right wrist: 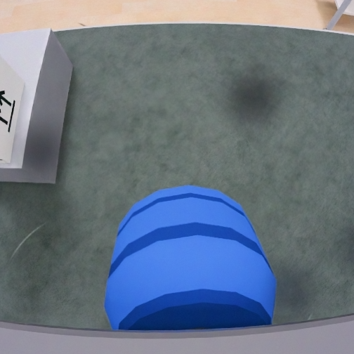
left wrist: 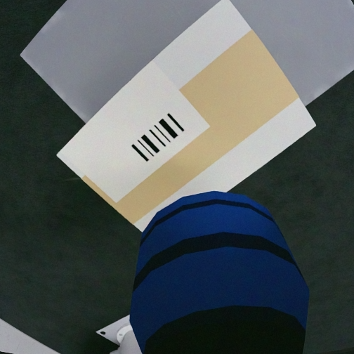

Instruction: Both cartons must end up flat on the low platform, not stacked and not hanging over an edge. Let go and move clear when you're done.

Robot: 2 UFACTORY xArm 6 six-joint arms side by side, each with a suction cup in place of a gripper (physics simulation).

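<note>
A white carton (left wrist: pixel 215 75) with a tan tape band and a barcode label shows large in the left wrist view, its top facing up. A grey platform (left wrist: pixel 110 40) lies below it; the carton's outline covers the platform's lower corner, so their contact and true overhang are hidden. My left suction cup (left wrist: pixel 217 215) is open, overlapping the carton's near edge in view. In the right wrist view, part of a carton (right wrist: pixel 16 90) with black arrows sits on a grey platform (right wrist: pixel 32 55) at the left edge. My right suction cup (right wrist: pixel 191 212) is open over the table, right of that platform.
A dark green table (left wrist: pixel 35 225) (right wrist: pixel 165 110) surrounds the platforms. A white mounting plate (left wrist: pixel 112 326) with an arm base shows at the bottom of the left wrist view. Wooden floor (right wrist: pixel 150 11) and a cart leg (right wrist: pixel 339 15) lie beyond the table's far edge.
</note>
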